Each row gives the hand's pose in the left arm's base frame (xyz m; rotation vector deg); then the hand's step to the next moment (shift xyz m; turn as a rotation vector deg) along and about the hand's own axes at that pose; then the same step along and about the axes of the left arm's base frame.
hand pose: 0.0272 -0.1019 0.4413 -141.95 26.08 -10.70
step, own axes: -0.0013 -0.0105 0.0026 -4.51 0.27 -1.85
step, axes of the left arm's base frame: 0.0023 0.0098 0.0041 -4.71 0.43 1.21
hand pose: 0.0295 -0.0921 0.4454 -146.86 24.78 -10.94
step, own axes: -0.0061 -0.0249 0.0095 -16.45 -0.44 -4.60
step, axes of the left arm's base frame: 0.0030 0.0268 0.0047 -16.33 3.76 3.33
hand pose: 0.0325 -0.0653 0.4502 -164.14 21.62 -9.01
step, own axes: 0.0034 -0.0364 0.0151 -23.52 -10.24 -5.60
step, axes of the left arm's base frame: 0.0141 0.0366 -0.0050 -20.90 14.60 6.29
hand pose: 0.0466 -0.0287 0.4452 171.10 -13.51 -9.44
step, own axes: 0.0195 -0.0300 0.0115 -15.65 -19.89 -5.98
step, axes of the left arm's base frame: 0.0222 0.0246 -0.0177 -11.70 22.79 4.45
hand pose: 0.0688 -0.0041 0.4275 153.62 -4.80 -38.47
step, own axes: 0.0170 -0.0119 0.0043 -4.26 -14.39 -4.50
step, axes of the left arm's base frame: 0.0126 0.0071 -0.0155 -2.14 15.52 0.23
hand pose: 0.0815 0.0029 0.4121 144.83 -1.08 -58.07
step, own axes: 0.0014 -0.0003 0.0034 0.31 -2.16 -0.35
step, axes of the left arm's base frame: -0.0013 -0.0012 -0.0032 0.16 2.05 -0.80
